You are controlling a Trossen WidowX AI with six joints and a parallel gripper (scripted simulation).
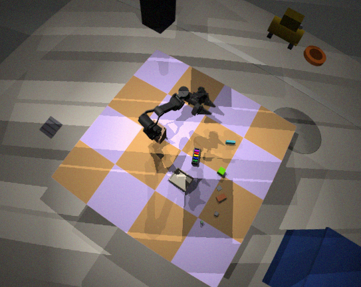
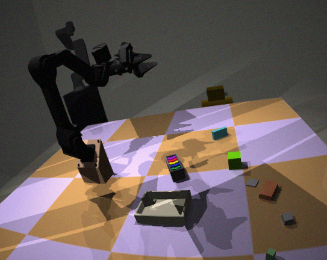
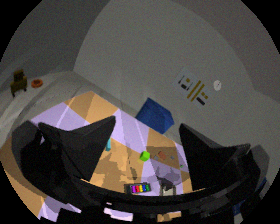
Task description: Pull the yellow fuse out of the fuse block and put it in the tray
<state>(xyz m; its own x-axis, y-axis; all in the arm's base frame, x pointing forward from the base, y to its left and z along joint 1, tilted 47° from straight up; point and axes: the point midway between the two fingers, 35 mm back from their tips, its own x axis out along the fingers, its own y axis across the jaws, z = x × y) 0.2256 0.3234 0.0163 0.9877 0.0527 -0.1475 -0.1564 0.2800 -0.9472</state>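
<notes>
The yellow fuse lies 50 mm ahead of my gripper tip, 180 mm to the right of it and 330 mm below it. Also, from my gripper tip: green cube (240 mm ahead, 160 mm to the right, 340 mm below); teal block (180 mm ahead, 60 mm to the left, 340 mm below); shallow beige tray (60 mm ahead, 360 mm to the right, 360 mm below).
</notes>
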